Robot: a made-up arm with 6 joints. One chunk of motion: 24 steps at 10 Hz.
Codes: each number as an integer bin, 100 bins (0 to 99) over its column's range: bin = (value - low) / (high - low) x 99, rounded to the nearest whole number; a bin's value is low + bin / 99 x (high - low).
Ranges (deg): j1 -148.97..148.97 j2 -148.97..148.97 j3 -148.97..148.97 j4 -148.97..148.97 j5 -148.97..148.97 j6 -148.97..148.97
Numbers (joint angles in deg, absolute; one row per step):
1: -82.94 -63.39 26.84 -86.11 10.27 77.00
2: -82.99 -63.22 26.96 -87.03 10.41 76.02
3: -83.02 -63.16 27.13 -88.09 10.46 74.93
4: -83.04 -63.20 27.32 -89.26 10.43 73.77
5: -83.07 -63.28 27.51 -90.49 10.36 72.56
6: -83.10 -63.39 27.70 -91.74 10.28 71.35
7: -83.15 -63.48 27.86 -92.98 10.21 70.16
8: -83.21 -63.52 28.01 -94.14 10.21 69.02
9: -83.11 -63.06 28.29 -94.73 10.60 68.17
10: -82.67 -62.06 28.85 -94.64 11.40 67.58
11: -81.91 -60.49 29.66 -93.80 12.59 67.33
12: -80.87 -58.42 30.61 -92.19 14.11 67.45
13: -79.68 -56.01 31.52 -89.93 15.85 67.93
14: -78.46 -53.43 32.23 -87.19 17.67 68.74
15: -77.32 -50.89 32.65 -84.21 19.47 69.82
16: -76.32 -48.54 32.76 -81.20 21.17 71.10
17: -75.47 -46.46 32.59 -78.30 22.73 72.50
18: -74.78 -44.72 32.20 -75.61 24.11 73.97
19: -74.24 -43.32 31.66 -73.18 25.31 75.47
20: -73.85 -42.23 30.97 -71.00 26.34 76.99
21: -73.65 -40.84 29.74 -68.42 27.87 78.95
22: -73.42 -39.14 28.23 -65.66 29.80 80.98
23: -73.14 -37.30 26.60 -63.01 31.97 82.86
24: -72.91 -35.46 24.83 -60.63 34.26 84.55
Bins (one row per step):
1: 22 28 58 21 53 75
2: 22 28 58 21 53 75
3: 22 29 59 20 53 74
4: 22 28 59 20 53 74
5: 22 28 59 19 53 74
6: 22 28 59 19 53 73
7: 22 28 59 19 53 73
8: 22 28 59 18 53 72
9: 22 29 59 18 53 72
10: 22 29 59 18 53 72
11: 22 29 59 18 54 72
12: 23 30 60 19 54 72
13: 23 31 60 20 55 72
14: 23 32 60 21 55 72
15: 24 33 60 22 56 73
16: 24 33 60 23 57 73
17: 24 34 60 23 57 74
18: 25 35 60 24 58 74
19: 25 35 60 25 58 75
20: 25 35 60 26 58 75
21: 25 36 59 27 59 76
22: 25 36 59 28 59 76
23: 25 37 58 29 60 77
24: 25 38 58 29 61 78

